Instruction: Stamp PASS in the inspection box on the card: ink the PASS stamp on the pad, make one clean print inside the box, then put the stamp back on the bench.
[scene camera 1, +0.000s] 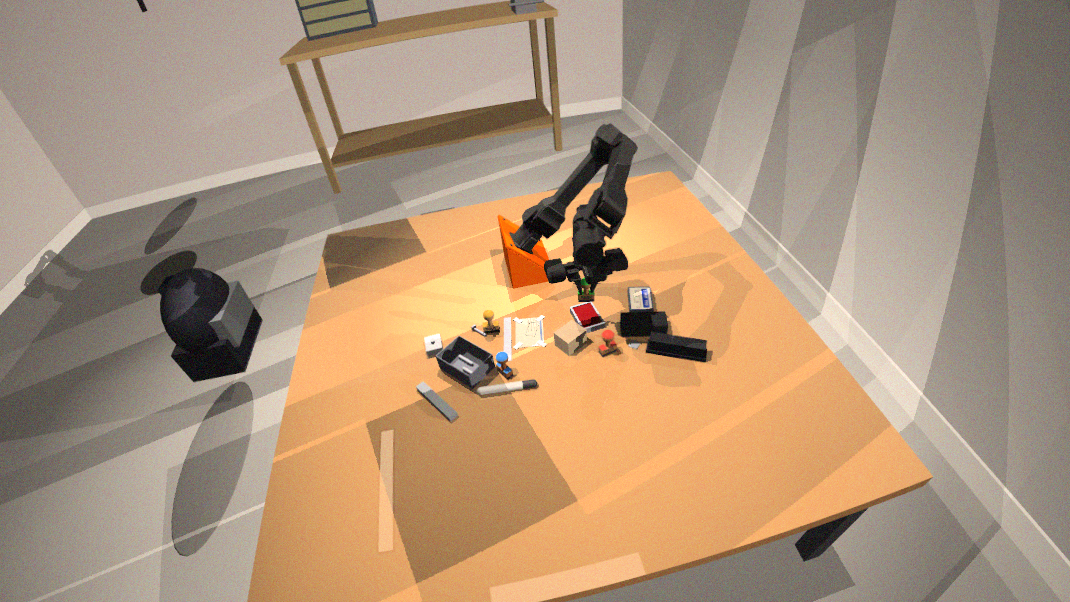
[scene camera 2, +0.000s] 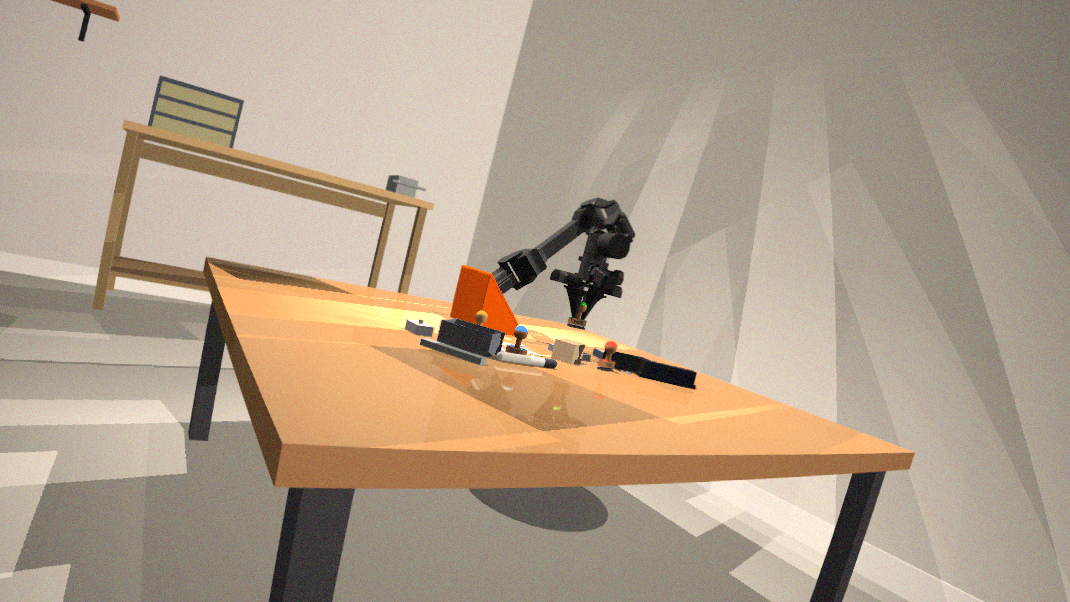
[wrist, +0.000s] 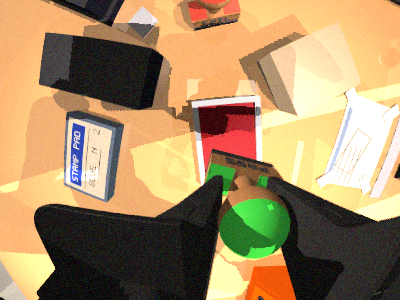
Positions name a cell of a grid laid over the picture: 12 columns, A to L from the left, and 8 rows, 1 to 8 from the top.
Labels:
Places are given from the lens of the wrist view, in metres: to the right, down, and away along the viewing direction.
my gripper (wrist: H5): 0.02, 0.02, 0.10
green-knobbed stamp (wrist: H6): 0.02, 0.02, 0.06
tan block (wrist: J2): 0.08, -0.06, 0.12
The marked spots on the green-knobbed stamp and the tan block are 0.12 m apart.

